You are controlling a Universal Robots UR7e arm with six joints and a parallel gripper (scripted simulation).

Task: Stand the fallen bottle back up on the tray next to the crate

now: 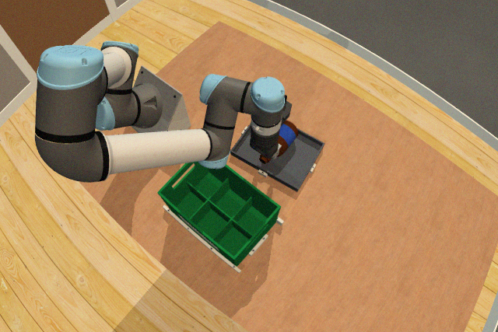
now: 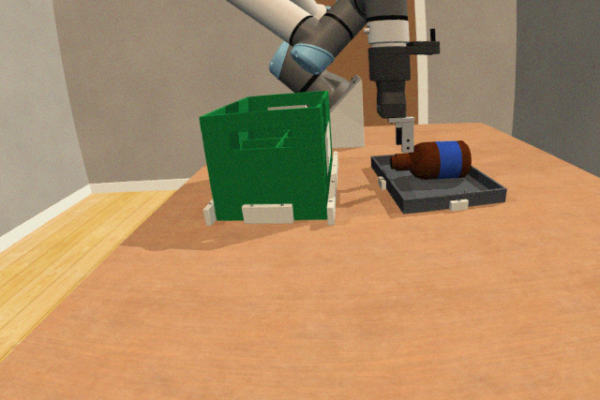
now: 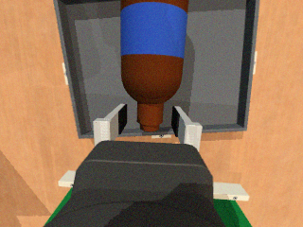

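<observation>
The bottle is 5 cm to the left of my hand, 5 cm below it and 1 cm behind it. Also, from my hand: green crate 24 cm to the right, 3 cm ahead; dark grey tray 7 cm below, 5 cm to the left.
</observation>
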